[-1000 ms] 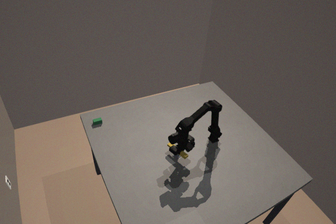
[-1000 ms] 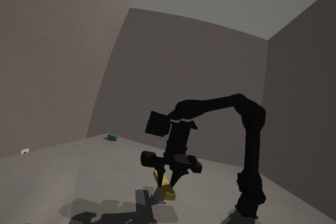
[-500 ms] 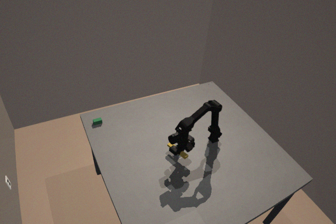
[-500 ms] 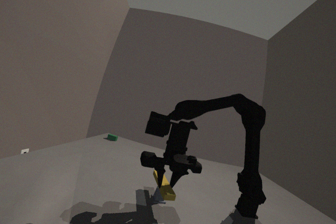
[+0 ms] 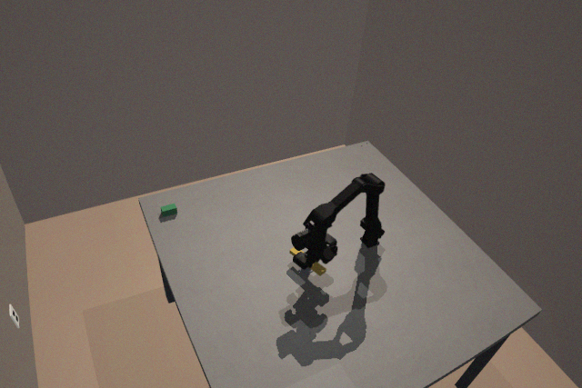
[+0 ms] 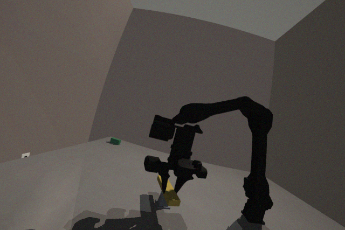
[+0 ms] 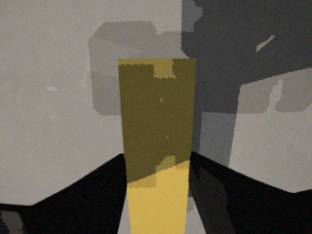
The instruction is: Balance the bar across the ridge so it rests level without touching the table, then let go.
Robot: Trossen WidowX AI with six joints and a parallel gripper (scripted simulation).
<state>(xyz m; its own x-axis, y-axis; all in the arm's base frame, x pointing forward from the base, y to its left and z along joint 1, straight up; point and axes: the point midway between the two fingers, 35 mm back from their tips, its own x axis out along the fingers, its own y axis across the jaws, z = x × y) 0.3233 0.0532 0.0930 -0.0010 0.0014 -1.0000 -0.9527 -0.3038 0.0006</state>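
Right now my gripper tip is 1 cm short of the bar and 3 cm to the left of it. Round my gripper tip: green block (42 cm ahead, 55 cm to the right, 4 cm below).
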